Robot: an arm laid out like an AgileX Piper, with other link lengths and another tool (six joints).
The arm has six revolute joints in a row. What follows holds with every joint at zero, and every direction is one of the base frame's. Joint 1 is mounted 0.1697 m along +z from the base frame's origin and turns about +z. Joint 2 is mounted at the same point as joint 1 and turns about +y. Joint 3 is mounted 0.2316 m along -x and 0.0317 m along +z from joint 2 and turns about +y. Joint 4 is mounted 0.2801 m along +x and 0.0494 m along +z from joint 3 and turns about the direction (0.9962, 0, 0.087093). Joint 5 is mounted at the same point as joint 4 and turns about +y. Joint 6 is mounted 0.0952 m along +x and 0.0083 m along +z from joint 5 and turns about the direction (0.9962, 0, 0.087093). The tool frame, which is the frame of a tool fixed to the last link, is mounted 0.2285 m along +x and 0.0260 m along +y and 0.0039 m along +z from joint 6; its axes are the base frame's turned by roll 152.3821, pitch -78.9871 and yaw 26.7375 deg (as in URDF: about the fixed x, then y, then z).
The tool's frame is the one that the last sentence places.
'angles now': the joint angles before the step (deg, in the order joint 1, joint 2, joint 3, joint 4, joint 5, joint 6). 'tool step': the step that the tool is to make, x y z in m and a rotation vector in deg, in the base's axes. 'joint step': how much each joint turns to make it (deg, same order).
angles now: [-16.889, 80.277, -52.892, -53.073, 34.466, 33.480]
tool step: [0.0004, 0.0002, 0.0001, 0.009, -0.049, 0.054]
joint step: [0.007, 0.008, -0.007, -0.003, -0.068, 0.008]
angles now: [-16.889, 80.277, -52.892, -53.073, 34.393, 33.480]
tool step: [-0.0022, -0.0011, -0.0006, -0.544, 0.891, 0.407]
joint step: [-0.002, 0.008, -0.014, 0.007, 0.356, -1.073]
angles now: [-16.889, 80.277, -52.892, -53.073, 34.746, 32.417]
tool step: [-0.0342, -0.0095, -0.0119, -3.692, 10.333, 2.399]
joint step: [-0.003, 0.013, -0.012, 1.881, 5.641, -11.141]
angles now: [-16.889, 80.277, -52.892, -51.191, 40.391, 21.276]
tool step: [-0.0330, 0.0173, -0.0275, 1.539, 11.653, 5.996]
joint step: [-0.012, -0.007, 0.538, 8.414, 4.073, -16.881]
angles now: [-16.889, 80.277, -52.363, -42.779, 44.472, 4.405]
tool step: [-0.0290, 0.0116, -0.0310, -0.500, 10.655, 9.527]
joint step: [0.005, -0.011, 4.117, 2.251, -0.283, -13.280]
